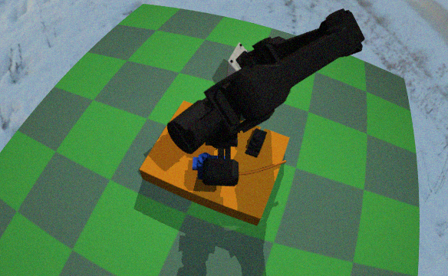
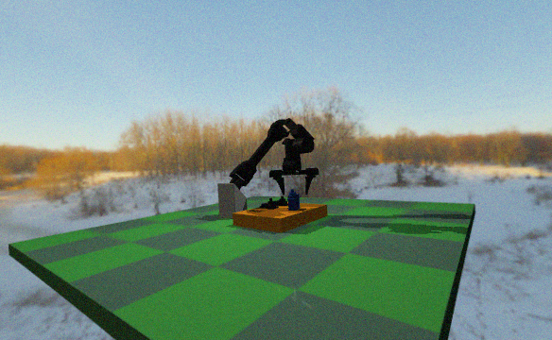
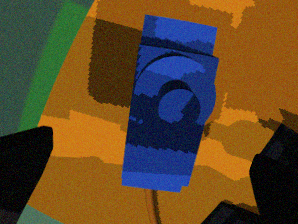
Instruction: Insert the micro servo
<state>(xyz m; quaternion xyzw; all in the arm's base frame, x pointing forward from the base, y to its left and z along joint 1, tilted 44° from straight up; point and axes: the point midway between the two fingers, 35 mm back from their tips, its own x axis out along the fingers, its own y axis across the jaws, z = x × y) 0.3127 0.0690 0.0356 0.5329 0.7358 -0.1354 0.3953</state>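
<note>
The orange deck lies 8 cm below my gripper tip, 2 cm to the right of it and 1 cm behind it.
</note>
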